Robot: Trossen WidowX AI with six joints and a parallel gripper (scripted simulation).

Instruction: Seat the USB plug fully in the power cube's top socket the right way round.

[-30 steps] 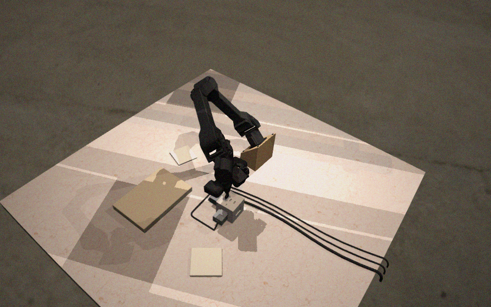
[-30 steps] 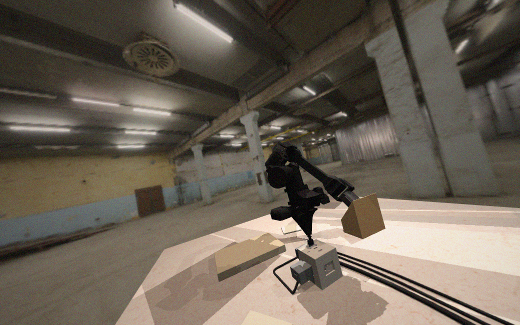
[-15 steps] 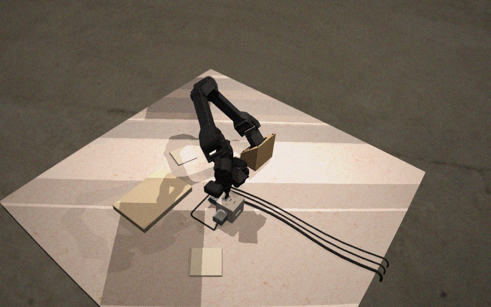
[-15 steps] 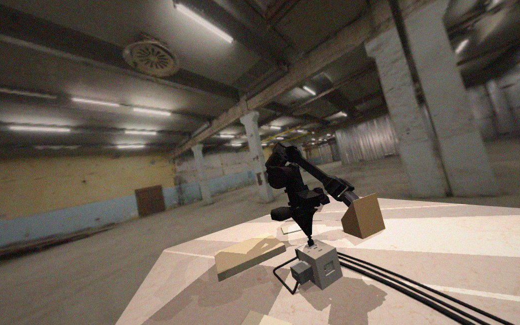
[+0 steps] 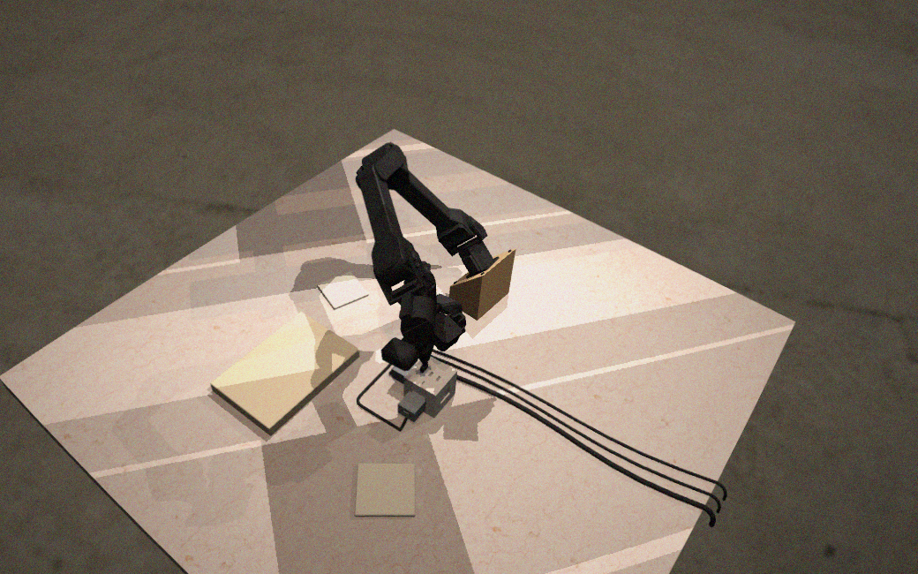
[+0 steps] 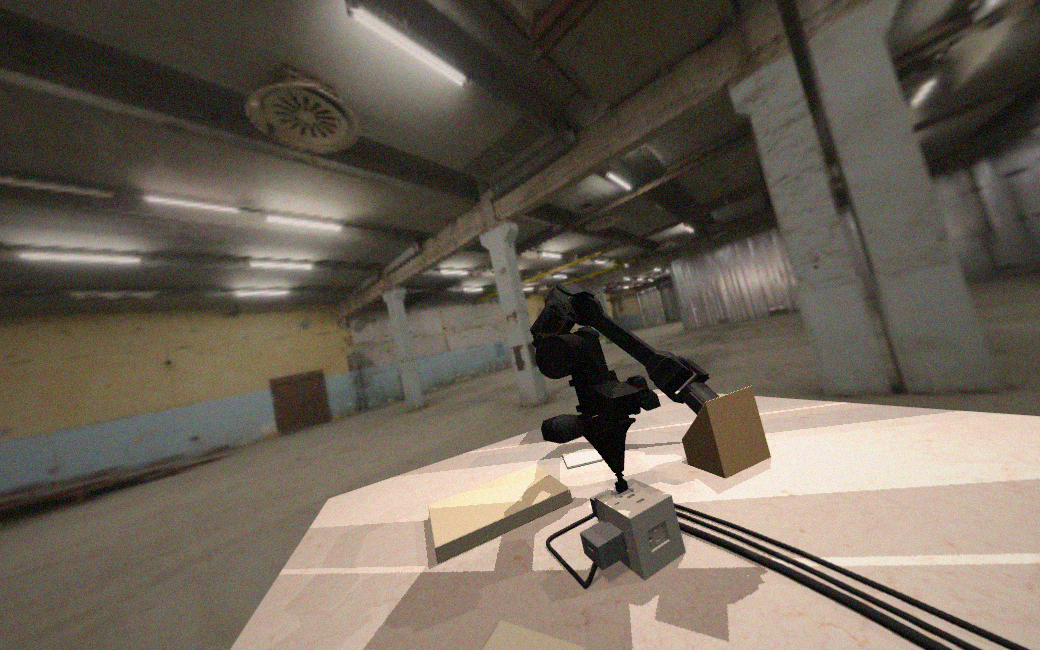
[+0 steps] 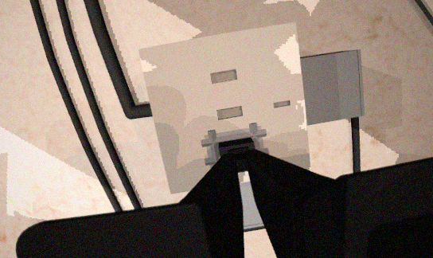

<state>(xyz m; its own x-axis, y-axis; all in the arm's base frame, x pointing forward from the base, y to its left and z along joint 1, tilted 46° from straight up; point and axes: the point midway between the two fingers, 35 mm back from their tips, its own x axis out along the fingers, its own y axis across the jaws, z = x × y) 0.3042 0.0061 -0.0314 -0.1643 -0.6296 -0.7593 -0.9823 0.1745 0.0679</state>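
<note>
My gripper tip is now 20 mm above the black usb plug. Round my gripper tip: usb socket (40 mm below); then tan board (270 mm to the right, 110 mm ahead, 90 mm below).
</note>
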